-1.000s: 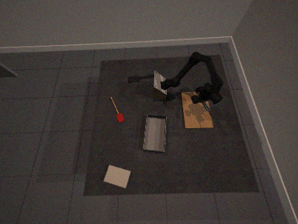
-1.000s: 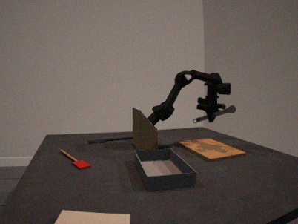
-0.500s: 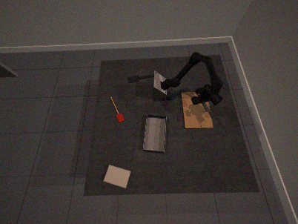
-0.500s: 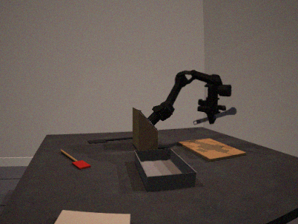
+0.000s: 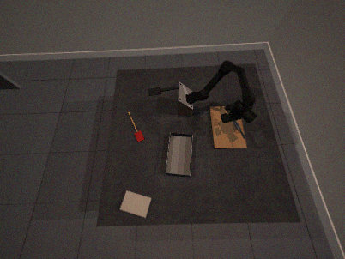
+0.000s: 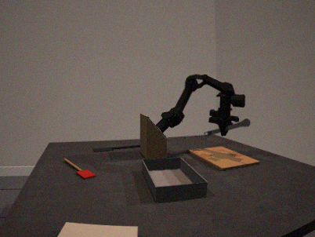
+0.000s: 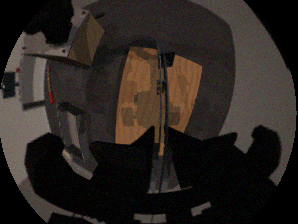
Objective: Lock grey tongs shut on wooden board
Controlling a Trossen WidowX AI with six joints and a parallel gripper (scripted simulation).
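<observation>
Now: the wooden board 10 mm behind my gripper tip and 110 mm below it. From my gripper tip the other things lie so: dark spatula (410 mm behind, 480 mm to the right, 120 mm below); then roasting tin (180 mm ahead, 390 mm to the right, 100 mm below); then red spatula (60 mm behind, 720 mm to the right, 120 mm below).
</observation>
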